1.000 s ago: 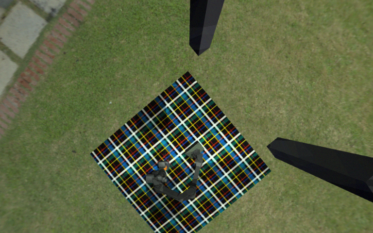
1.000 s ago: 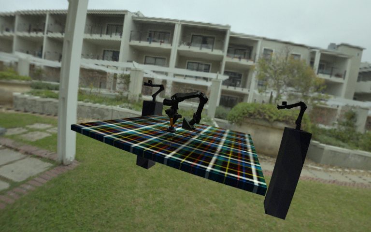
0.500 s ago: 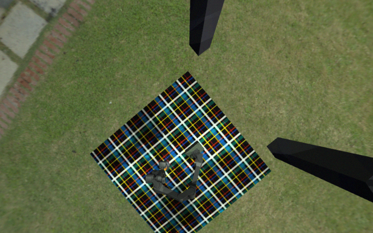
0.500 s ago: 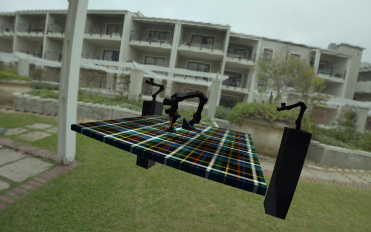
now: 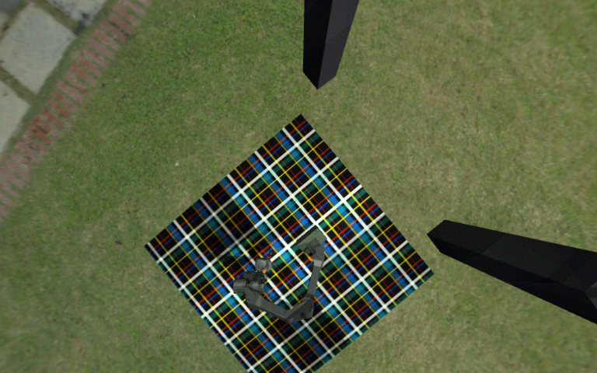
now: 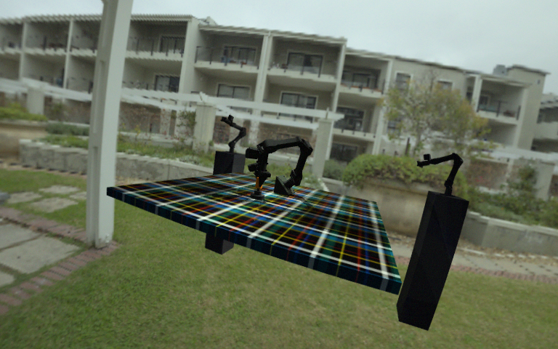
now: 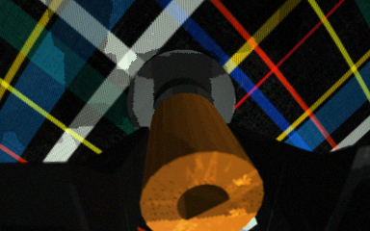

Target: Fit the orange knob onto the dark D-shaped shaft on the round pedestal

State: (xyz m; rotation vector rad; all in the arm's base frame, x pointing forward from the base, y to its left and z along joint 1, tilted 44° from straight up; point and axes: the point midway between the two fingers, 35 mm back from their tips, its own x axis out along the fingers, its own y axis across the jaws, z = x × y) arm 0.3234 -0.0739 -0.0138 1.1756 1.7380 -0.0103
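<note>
The orange knob is 20 mm above my gripper tip. From my gripper tip the other things lie so: round dark pedestal (40 mm below).
</note>
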